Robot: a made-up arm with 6 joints.
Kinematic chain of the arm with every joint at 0, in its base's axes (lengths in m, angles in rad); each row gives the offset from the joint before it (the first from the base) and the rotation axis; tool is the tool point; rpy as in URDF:
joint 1: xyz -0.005 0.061 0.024 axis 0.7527 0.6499 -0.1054
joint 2: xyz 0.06 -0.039 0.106 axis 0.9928 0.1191 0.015
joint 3: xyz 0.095 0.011 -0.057 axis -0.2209 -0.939 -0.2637
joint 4: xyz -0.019 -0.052 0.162 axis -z
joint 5: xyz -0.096 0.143 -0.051 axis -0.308 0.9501 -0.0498
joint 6: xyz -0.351 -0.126 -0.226 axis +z
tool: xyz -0.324 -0.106 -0.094 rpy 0 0 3.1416
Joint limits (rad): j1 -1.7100..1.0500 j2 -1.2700..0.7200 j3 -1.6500..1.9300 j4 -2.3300..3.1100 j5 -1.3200..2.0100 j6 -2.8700..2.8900
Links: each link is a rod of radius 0.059 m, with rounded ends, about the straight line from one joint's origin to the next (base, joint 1, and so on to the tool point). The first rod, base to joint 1, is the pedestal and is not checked.
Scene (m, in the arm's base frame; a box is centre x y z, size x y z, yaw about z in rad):
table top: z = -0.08
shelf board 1: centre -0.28 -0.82 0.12 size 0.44 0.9 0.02 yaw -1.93
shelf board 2: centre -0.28 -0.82 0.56 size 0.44 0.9 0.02 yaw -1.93
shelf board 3: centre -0.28 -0.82 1 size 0.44 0.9 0.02 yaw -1.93
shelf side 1: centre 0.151 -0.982 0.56 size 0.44 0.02 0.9 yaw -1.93
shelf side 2: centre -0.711 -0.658 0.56 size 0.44 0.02 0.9 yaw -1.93
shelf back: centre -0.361 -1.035 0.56 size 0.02 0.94 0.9 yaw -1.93
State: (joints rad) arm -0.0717 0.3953 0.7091 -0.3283 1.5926 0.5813
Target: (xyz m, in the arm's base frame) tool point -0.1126 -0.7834 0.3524
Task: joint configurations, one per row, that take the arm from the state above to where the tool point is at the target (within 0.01 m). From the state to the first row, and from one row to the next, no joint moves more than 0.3 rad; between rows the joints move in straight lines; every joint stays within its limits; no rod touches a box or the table.
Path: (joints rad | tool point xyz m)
1: -0.0804 0.4765 0.6655 -0.6128 1.5861 0.7504 | -0.5176 -0.3285 0.4728
2: -0.0891 0.5576 0.6219 -0.8972 1.5796 0.9196 | -0.3678 -0.4678 0.4635
3: -0.0979 0.6388 0.5783 -1.1817 1.5731 1.0887 | -0.1917 -0.5517 0.4463
4: -0.1066 0.7200 0.5347 -1.4662 1.5666 1.2578 | -0.0115 -0.5757 0.4257
5: -0.0069 0.6955 0.4109 -1.2854 1.5388 1.0182 | -0.0304 -0.6582 0.3835
6: 0.0928 0.6711 0.2872 -1.1047 1.5110 0.7785 | -0.0613 -0.7207 0.3498
7: 0.1924 0.6466 0.1634 -0.9240 1.4832 0.5389 | -0.0937 -0.7617 0.3373
8: 0.2921 0.6222 0.0397 -0.7433 1.4553 0.2992 | -0.1126 -0.7834 0.3524

